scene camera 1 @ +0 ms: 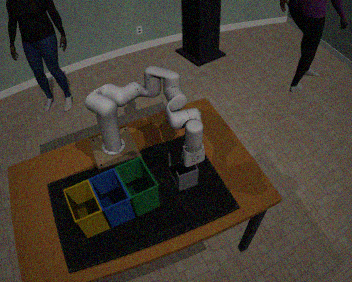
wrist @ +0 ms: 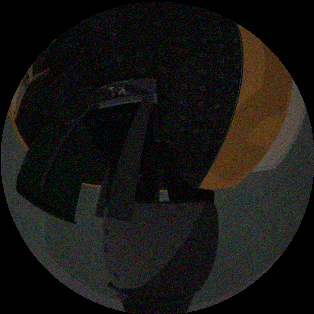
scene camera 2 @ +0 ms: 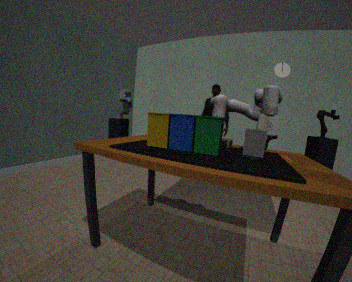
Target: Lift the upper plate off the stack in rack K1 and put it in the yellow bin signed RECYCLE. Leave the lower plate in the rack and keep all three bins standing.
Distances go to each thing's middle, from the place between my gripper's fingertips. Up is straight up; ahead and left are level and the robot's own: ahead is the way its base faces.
Labels:
I see my gripper 280 mm to the left of the green bin (scene camera 1: 141, 186), 40 mm below it and 40 mm past it. Round my hand: blue bin (scene camera 1: 111, 194) 400 mm to the right, 50 mm behind, 40 mm above; then yellow bin (scene camera 2: 158, 132) 530 mm to the right, 70 mm behind, 40 mm above.

